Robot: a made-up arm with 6 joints. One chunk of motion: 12 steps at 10 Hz.
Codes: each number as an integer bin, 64 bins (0 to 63) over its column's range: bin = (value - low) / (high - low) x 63, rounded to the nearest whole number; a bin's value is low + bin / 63 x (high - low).
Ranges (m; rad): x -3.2..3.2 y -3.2..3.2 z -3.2..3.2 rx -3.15..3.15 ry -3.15..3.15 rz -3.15..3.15
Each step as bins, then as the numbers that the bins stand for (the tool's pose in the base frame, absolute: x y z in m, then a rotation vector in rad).
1 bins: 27 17 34 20 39 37
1 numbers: -0.4571 -1.4730 0.2540 -1.1500 0.7500 0.5500
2 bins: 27 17 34 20 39 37
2 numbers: -0.4571 -1.4730 0.2540 -1.1500 0.7500 0.5500
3 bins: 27 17 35 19 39 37
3 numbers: -0.4571 -1.4730 0.3556 -1.2500 0.7500 0.5500
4 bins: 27 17 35 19 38 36
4 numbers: -0.4571 -1.4730 0.3556 -1.2500 0.6500 0.4500
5 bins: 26 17 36 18 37 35
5 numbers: -0.5587 -1.4730 0.4571 -1.3500 0.5500 0.3500
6 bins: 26 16 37 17 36 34
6 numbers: -0.5587 -1.5746 0.5587 -1.4500 0.4500 0.2500
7 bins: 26 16 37 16 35 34
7 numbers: -0.5587 -1.5746 0.5587 -1.5500 0.3500 0.2500
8 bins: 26 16 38 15 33 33
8 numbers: -0.5587 -1.5746 0.6603 -1.6500 0.1500 0.1500
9 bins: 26 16 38 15 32 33
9 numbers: -0.5587 -1.5746 0.6603 -1.6500 0.0500 0.1500
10 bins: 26 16 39 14 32 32
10 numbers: -0.5587 -1.5746 0.7619 -1.7500 0.0500 0.0500
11 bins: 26 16 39 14 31 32
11 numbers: -0.5587 -1.5746 0.7619 -1.7500 -0.0500 0.0500
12 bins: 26 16 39 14 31 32
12 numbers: -0.5587 -1.5746 0.7619 -1.7500 -0.0500 0.0500
